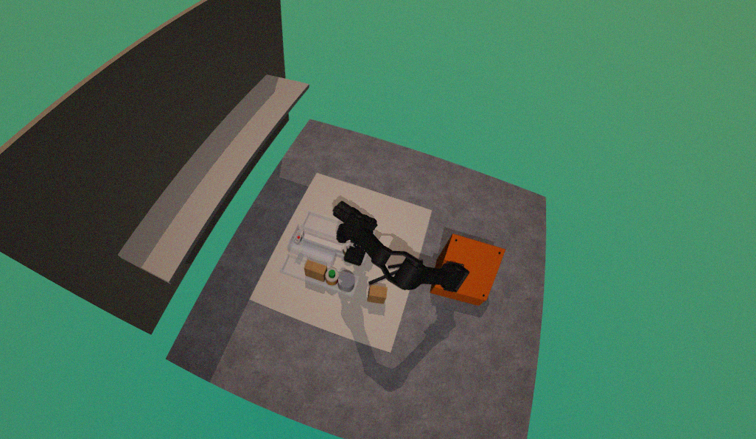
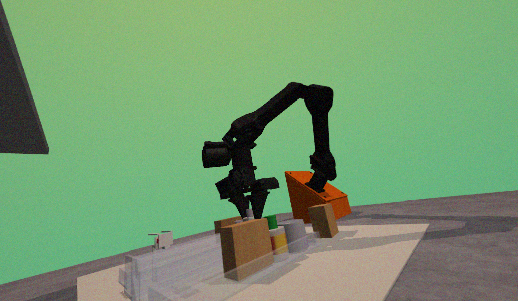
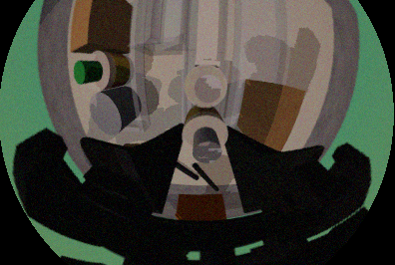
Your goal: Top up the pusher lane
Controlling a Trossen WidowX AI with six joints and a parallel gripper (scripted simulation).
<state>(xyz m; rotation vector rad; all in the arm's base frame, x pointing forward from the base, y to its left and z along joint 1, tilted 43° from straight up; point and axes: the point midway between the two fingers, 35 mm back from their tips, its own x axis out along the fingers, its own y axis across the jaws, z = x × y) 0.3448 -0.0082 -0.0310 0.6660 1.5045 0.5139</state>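
Right now the grey cylinder is 20 mm ahead of my gripper tip, 130 mm to the left of it and 30 mm below it. Also, from my gripper tip: red mark 230 mm ahead, 20 mm to the left, 20 mm above; then shelf 500 mm ahead, 50 mm to the right, 310 mm above; then sprung lane 150 mm ahead, 10 mm to the left, 40 mm below.
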